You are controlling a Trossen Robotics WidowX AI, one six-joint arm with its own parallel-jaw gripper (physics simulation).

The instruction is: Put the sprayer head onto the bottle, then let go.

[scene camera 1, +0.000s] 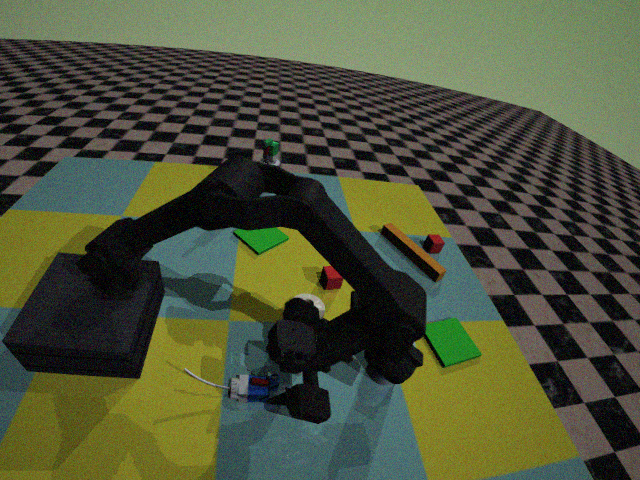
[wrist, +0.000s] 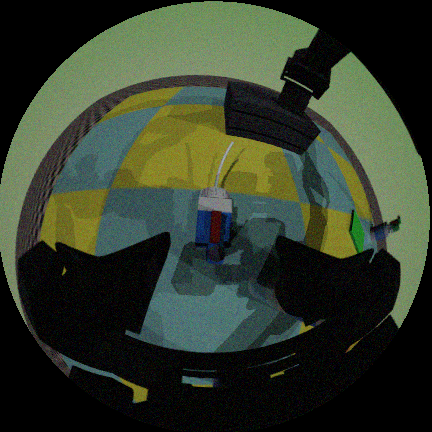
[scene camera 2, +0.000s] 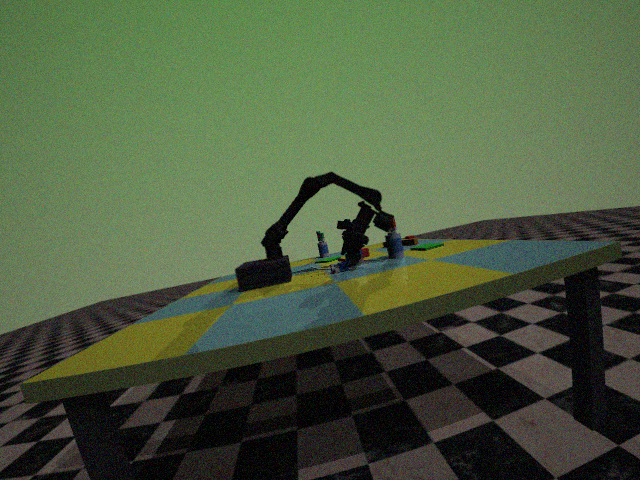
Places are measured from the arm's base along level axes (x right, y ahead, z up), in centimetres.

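Where they show: gripper, fingertip midpoint: [scene camera 1: 268,374] [wrist: 225,240] [scene camera 2: 344,256]; arm's base at its link origin: [scene camera 1: 117,284] [wrist: 288,107] [scene camera 2: 274,258].
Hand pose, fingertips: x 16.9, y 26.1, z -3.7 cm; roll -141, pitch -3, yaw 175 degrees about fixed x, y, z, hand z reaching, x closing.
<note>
Things, the pixels of their top centre, and the offset from my fingertips. "spot": a spot on its surface instead.
- sprayer head at a spot on its surface: [wrist: 214,225] [scene camera 1: 260,381] spot: dx +0.7, dy -1.4, dz -0.6 cm
- open bottle's white top at a spot on its surface: [scene camera 1: 317,304] spot: dx -10.6, dy +9.6, dz +4.3 cm
- blue bottle with a red top, top centre: [scene camera 2: 389,215] dx -1.3, dy +22.7, dz +12.0 cm
- green-topped bottle at its top centre: [scene camera 1: 270,138] [scene camera 2: 318,231] dx -66.2, dy +5.1, dz +12.0 cm
- orange bar at its top centre: [scene camera 1: 413,246] [scene camera 2: 399,240] dx -33.8, dy +42.5, dz -2.2 cm
The sprayer head [scene camera 1: 256,388] [scene camera 2: 338,268] [wrist: 214,225] lies on its side on the table, blue and red with a white collar; its thin tube points toward the arm's base. My gripper [scene camera 1: 273,377] [scene camera 2: 348,262] [wrist: 225,240] is open and low, at the head's blue end. The wrist view shows the head ahead of the spread fingers, with nothing held. The open bottle's white top [scene camera 1: 317,304] shows behind the gripper in scene camera 1; its body is hidden. That bottle does not show in the wrist view.
A blue bottle with a red top [scene camera 2: 394,245] stands beyond the arm's wrist. A green-topped bottle [scene camera 1: 271,151] [scene camera 2: 322,248] [wrist: 382,231] stands farther back. Red cubes [scene camera 1: 331,277] [scene camera 1: 433,243], an orange bar [scene camera 1: 413,252] and green plates [scene camera 1: 261,239] [scene camera 1: 452,342] lie around.
</note>
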